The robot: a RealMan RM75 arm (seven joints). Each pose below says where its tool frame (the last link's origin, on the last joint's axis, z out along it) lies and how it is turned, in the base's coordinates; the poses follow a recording.
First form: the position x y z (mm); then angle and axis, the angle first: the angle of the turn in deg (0 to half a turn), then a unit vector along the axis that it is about.
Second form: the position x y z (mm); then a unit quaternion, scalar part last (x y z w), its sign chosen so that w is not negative. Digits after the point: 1 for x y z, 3 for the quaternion.
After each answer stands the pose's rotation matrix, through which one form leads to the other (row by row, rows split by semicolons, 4 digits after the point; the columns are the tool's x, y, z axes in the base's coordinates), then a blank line. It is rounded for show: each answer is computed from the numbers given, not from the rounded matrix.
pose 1, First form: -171.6, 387.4, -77.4, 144.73, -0.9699, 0.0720, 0.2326
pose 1, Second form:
-171.6, 387.4, -77.4, -0.924, 0.069, 0.222, 0.303
0.8923 -0.2612 -0.3682; 0.0075 -0.8070 0.5905; -0.4514 -0.5296 -0.7182

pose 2, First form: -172.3, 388.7, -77.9, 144.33, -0.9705, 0.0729, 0.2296
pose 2, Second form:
-172.3, 388.7, -77.9, -0.924, 0.069, 0.219, 0.306
0.8948 -0.2621 -0.3614; 0.0057 -0.8028 0.5963; -0.4464 -0.5356 -0.7168

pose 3, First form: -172.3, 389.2, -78.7, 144.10, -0.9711, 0.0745, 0.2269
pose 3, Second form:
-172.3, 389.2, -78.7, -0.924, 0.071, 0.216, 0.308
0.8968 -0.2640 -0.3551; 0.0021 -0.8000 0.6000; -0.4425 -0.5388 -0.7169

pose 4, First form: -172.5, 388.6, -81.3, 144.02, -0.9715, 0.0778, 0.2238
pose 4, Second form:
-172.5, 388.6, -81.3, -0.924, 0.074, 0.213, 0.309
0.8984 -0.2682 -0.3477; -0.0053 -0.7983 0.6023; -0.4391 -0.5393 -0.7186

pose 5, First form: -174.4, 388.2, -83.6, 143.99, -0.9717, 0.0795, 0.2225
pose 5, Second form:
-174.4, 388.2, -83.6, -0.924, 0.076, 0.212, 0.309
0.8990 -0.2705 -0.3443; -0.0089 -0.7975 0.6033; -0.4378 -0.5393 -0.7194

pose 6, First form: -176.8, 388.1, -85.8, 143.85, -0.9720, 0.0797, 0.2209
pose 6, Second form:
-176.8, 388.1, -85.8, -0.924, 0.076, 0.210, 0.310
0.9003 -0.2703 -0.3411; -0.0097 -0.7960 0.6052; -0.4351 -0.5416 -0.7193

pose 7, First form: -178.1, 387.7, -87.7, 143.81, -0.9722, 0.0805, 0.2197
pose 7, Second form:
-178.1, 387.7, -87.7, -0.924, 0.077, 0.209, 0.311
0.9011 -0.2712 -0.3385; -0.0117 -0.7954 0.6060; -0.4335 -0.5421 -0.7198

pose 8, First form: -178.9, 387.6, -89.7, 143.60, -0.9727, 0.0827, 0.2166
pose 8, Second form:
-178.9, 387.6, -89.7, -0.924, 0.079, 0.206, 0.312
0.9030 -0.2737 -0.3312; -0.0167 -0.7925 0.6096; -0.4294 -0.5449 -0.7202

